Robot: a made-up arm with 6 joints.
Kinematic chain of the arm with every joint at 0, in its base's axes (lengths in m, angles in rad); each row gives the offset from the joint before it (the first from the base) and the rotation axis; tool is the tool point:
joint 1: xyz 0 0 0.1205 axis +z
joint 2: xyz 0 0 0 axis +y
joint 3: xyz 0 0 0.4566 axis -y
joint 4: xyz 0 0 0 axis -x
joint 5: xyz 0.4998 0 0 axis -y
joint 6: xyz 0 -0.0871 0 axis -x
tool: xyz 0 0 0
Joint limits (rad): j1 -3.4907..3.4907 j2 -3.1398..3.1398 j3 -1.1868..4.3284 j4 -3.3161..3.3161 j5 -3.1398..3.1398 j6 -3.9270..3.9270
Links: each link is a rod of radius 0.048 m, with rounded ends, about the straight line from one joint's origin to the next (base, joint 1, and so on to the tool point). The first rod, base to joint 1, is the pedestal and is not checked.
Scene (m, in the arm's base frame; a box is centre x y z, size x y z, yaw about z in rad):
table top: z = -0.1
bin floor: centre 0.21 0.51 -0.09 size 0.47 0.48 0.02 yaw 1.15
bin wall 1: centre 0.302 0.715 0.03 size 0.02 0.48 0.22 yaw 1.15
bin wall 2: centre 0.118 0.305 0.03 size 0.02 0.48 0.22 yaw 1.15
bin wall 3: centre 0 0.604 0.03 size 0.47 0.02 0.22 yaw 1.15
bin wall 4: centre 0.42 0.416 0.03 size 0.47 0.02 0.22 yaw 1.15
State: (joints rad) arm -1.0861 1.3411 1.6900 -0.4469 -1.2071 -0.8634
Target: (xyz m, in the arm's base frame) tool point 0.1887 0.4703 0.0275
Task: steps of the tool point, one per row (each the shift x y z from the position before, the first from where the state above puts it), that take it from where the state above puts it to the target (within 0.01 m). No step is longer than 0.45 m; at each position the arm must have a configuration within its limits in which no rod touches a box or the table.
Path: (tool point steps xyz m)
1: -0.1970 0.1416 0.3606
2: -0.1715 0.3121 0.2235
3: -0.0762 0.3904 0.0401
4: 0.0344 0.3494 -0.1382
5: 0.1035 0.2108 -0.2625
6: 0.1000 0.0341 -0.3022
7: 0.0330 -0.1111 -0.2537

